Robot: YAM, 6 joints.
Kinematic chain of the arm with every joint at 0, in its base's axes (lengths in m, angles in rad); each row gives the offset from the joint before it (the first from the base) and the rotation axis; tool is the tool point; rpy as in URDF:
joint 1: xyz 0 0 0.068 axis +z
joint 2: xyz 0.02 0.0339 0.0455 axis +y
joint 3: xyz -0.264 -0.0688 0 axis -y
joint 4: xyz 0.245 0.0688 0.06 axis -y
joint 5: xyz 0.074 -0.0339 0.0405 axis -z
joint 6: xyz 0.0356 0 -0.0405 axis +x
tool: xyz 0 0 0 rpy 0 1.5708 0
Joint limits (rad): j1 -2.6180..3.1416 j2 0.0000..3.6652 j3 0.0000..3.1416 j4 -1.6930..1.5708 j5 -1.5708..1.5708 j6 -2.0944..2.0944
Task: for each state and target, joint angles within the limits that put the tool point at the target. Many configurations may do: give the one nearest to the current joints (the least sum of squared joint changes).
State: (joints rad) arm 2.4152 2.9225 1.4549 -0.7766 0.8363 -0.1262
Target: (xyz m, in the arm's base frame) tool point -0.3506 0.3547 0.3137
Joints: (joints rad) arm 2.4040 2.1804 2.1079 -0.5687 0.8488 -0.1262
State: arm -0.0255 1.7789 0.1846 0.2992 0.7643 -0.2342
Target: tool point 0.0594 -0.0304 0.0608
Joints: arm 0.0393 1.4128 0.0327 -0.4864 1.1651 -0.2342
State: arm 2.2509 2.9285 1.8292 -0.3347 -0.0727 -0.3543
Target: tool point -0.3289 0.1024 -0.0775
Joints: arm 2.8256 2.6315 1.3593 -0.6281 -0.1371 -0.3543
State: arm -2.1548 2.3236 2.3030 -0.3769 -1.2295 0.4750
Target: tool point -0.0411 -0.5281 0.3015
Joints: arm -1.7122 2.3414 2.2546 -0.4002 -1.2456 0.4750
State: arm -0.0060 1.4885 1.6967 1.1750 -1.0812 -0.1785
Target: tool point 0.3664 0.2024 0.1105
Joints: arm 0.4281 2.2063 1.0435 1.0013 -1.1192 -0.1785
